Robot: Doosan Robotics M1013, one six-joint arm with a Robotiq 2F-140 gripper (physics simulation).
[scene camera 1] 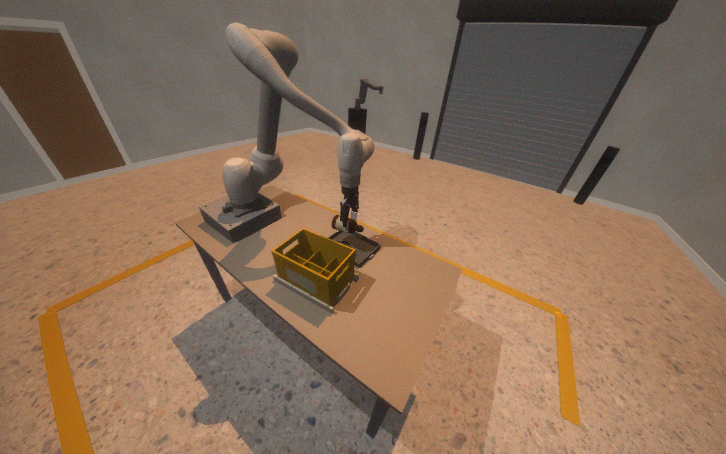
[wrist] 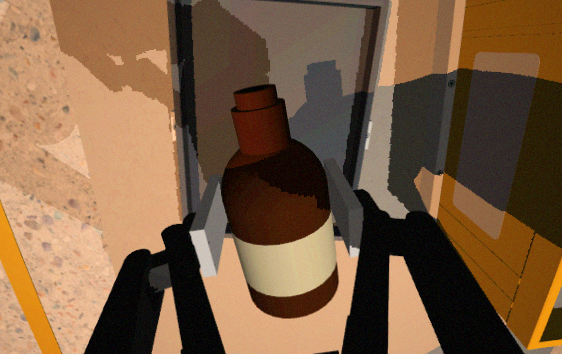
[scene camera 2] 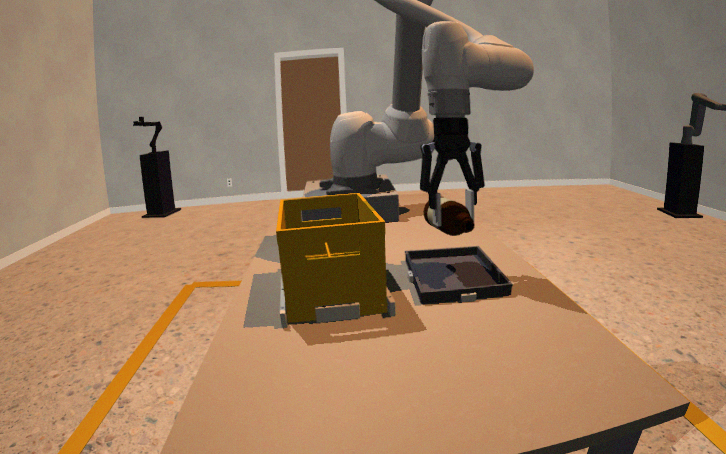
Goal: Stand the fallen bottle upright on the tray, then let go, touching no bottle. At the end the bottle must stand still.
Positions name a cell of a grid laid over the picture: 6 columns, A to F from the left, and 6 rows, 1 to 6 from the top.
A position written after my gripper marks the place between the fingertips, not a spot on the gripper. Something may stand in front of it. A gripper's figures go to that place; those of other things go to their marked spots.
Scene:
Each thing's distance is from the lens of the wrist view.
my gripper (wrist: C4): 0.22 m
brown bottle (wrist: C4): 0.17 m

